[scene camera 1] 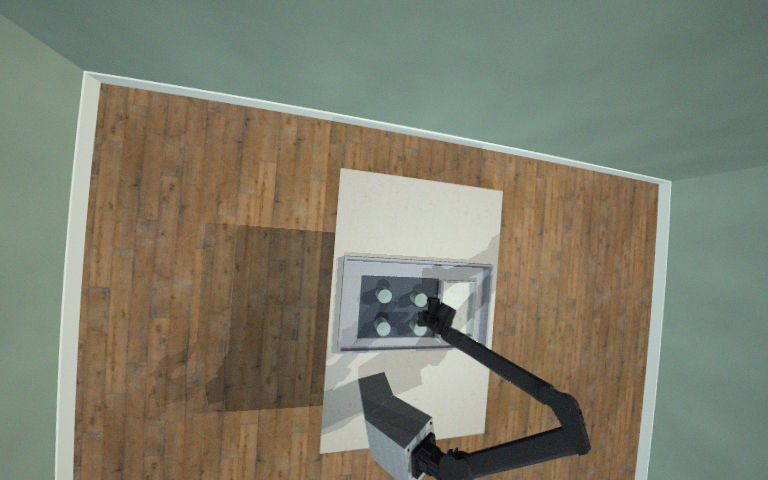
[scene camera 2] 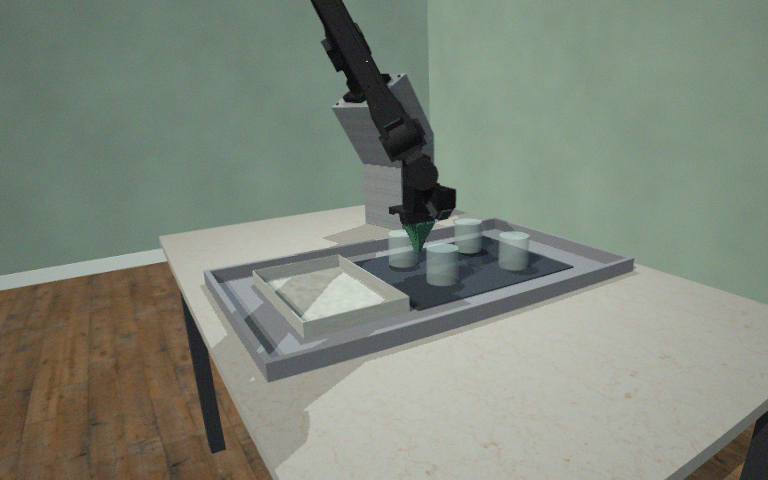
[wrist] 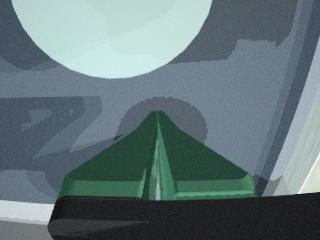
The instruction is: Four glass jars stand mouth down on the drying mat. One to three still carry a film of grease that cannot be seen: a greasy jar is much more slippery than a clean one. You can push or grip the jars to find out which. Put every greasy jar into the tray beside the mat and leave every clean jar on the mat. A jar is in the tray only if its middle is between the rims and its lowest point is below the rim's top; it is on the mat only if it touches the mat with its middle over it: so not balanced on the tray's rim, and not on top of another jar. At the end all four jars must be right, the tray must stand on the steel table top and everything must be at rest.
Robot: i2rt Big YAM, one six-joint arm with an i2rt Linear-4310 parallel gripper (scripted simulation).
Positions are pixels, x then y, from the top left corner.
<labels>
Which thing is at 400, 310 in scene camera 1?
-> A dark mat.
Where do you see a glass jar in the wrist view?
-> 105, 46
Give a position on a glass jar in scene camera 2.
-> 468, 232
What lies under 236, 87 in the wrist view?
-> A dark mat.
</labels>
